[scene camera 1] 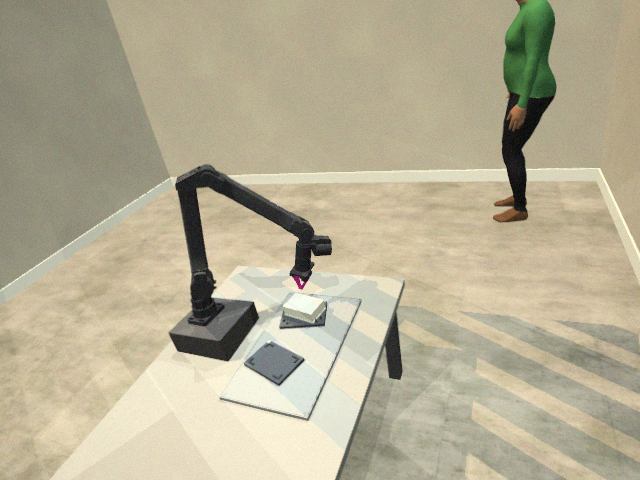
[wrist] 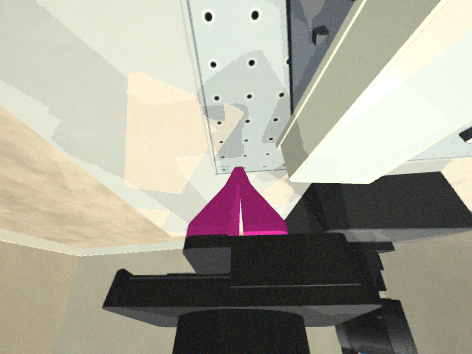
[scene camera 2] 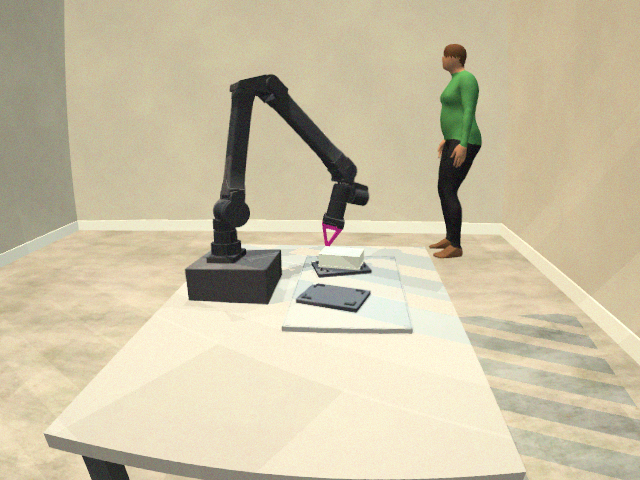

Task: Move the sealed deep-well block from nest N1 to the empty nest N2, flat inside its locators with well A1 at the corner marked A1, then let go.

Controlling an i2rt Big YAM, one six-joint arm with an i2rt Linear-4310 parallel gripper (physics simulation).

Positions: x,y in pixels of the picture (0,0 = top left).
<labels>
my gripper: shut, holds nothing
a white block [scene camera 2: 330,257]: on a dark nest plate [wrist: 309,37]
</labels>
